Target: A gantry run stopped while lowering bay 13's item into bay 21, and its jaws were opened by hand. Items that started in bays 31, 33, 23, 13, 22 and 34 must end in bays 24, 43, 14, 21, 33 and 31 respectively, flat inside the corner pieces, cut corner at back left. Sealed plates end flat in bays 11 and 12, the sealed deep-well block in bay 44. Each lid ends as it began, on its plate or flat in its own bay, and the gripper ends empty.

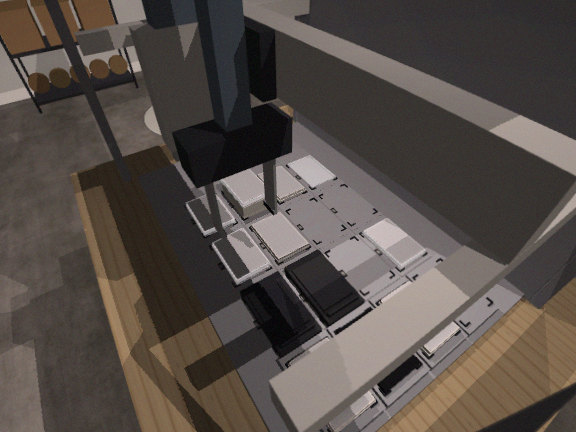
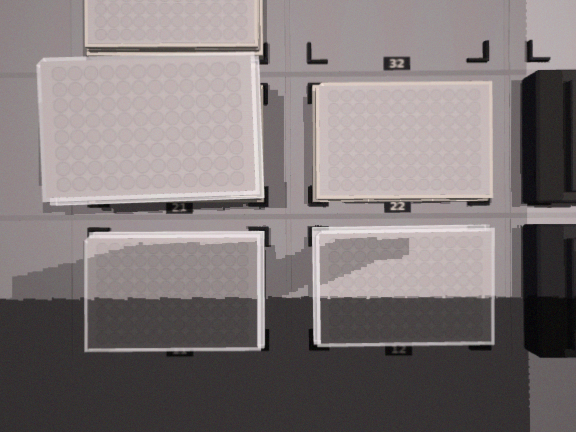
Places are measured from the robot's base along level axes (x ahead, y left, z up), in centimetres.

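Where they show: gripper, fingertip midpoint: (image 1: pixel 246 220); robot's base, link origin: (image 1: pixel 185 206) (image 2: pixel 94 346).
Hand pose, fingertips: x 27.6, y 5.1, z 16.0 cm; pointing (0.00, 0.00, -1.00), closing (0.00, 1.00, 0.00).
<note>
Each offset is from my fingertips to the top centre of the thing. "*": to the spot under its first point.
My gripper (image 1: pixel 245 224) is open and empty, its jaws hanging near bays 11, 12, 21 and 22. In bay 21 a tall cream-walled stack @(dy +9.8, dx -21.0, dz -10.3 cm) (image 1: pixel 245 192) (image 2: pixel 150 127) bears a white, clear-rimmed top turned slightly against the corner pieces. Cream plates stand in bay 22 @(* dy +9.5, dx -3.7, dz -14.6 cm) (image 1: pixel 280 237) (image 2: pixel 402 142) and bay 31 @(* dy +21.4, dx -19.9, dz -14.6 cm) (image 1: pixel 285 182) (image 2: pixel 172 22). White clear-rimmed plates lie in bay 11 @(* dy -1.3, dx -19.4, dz -14.6 cm) (image 1: pixel 210 215) (image 2: pixel 172 290) and bay 12 @(* dy -0.8, dx -4.0, dz -14.4 cm) (image 1: pixel 240 255) (image 2: pixel 405 285). Black items occupy bay 23 @(dy +10.0, dx +12.0, dz -12.9 cm) (image 1: pixel 325 285) (image 2: pixel 547 137) and bay 13 @(dy -0.7, dx +12.0, dz -12.9 cm) (image 1: pixel 280 315) (image 2: pixel 547 290). White plates lie in bay 41 @(* dy +31.3, dx -21.0, dz -15.2 cm) (image 1: pixel 311 170) and bay 43 @(* dy +31.0, dx +12.4, dz -14.6 cm) (image 1: pixel 395 242).
The gantry's front beam (image 1: pixel 370 345) hides part of the near bays; several items show partly around it, including a cream plate @(dy +20.6, dx +28.0, dz -13.1 cm) (image 1: pixel 441 338) and a black item @(dy +9.9, dx +28.0, dz -13.8 cm) (image 1: pixel 400 373). Corner pieces show at bay 32 @(* dy +16.8, dx -10.9, dz -16.0 cm) (image 1: pixel 289 211) (image 2: pixel 311 59). The wide rear beam (image 1: pixel 380 130) runs beside the deck.
</note>
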